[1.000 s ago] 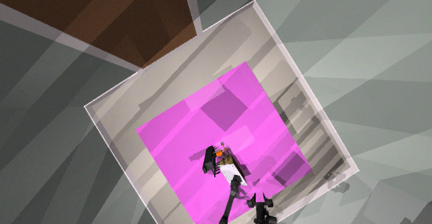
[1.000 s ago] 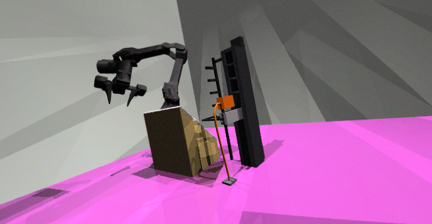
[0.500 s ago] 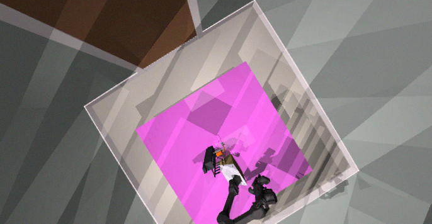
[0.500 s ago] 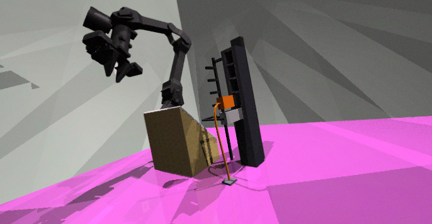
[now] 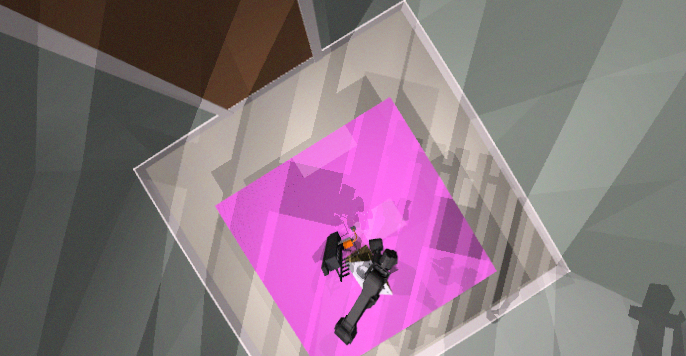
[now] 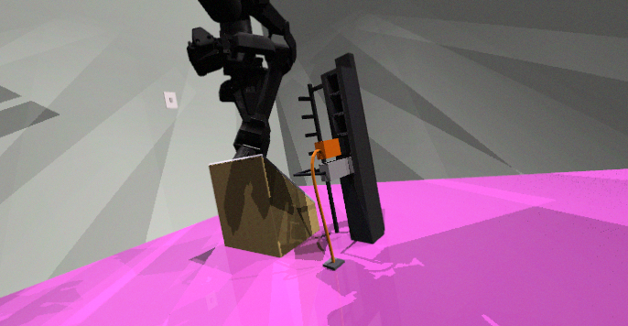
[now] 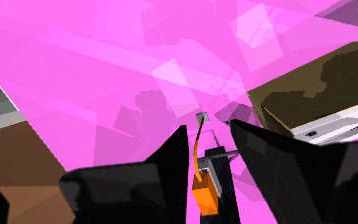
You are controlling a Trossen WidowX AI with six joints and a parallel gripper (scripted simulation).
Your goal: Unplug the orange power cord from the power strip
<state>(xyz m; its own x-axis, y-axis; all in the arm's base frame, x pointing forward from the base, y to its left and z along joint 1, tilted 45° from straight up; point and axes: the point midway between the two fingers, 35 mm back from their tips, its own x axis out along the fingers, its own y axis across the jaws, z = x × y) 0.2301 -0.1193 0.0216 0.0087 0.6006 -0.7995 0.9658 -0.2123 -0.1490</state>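
Now: the orange plug 150 mm to the left of my gripper tip, 70 mm below it and 50 mm ahead of it. Round my gripper tip: grey anchor (290 mm below, 90 mm to the left, 50 mm ahead).
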